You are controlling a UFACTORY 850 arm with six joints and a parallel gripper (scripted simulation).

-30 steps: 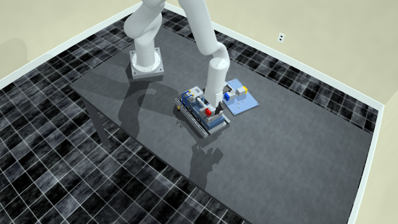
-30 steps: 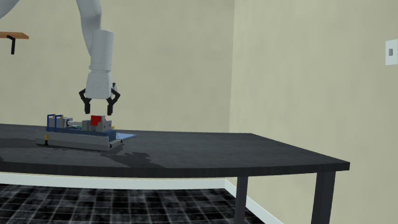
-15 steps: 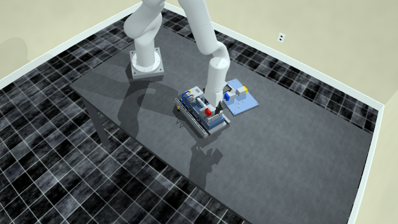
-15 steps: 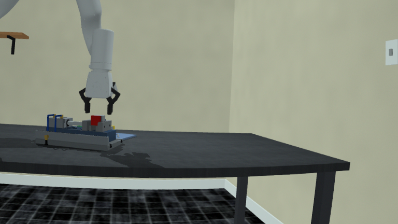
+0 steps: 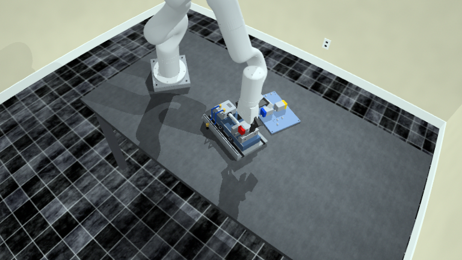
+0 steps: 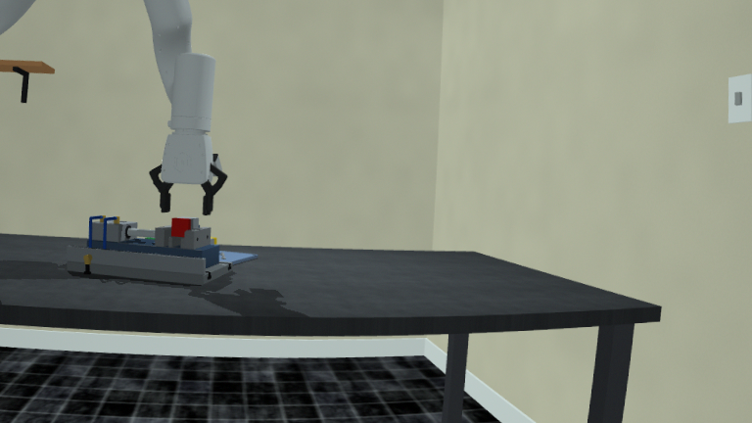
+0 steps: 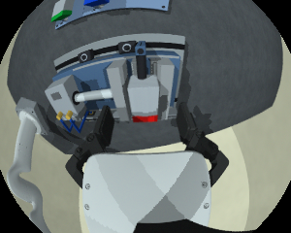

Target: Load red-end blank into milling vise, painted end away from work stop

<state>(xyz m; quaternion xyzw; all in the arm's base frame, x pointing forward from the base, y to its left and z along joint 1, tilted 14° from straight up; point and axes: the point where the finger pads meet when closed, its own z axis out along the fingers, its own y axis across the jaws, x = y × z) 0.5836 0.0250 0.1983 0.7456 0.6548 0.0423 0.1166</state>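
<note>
My gripper is now 4 cm above the red-ended blank. Also, from my hand: black work stop rod (5 cm to the left, 4 cm below); then moving jaw (4 cm behind, 1 cm to the left, 6 cm below); then fixed jaw (3 cm ahead, 6 cm below).
</note>
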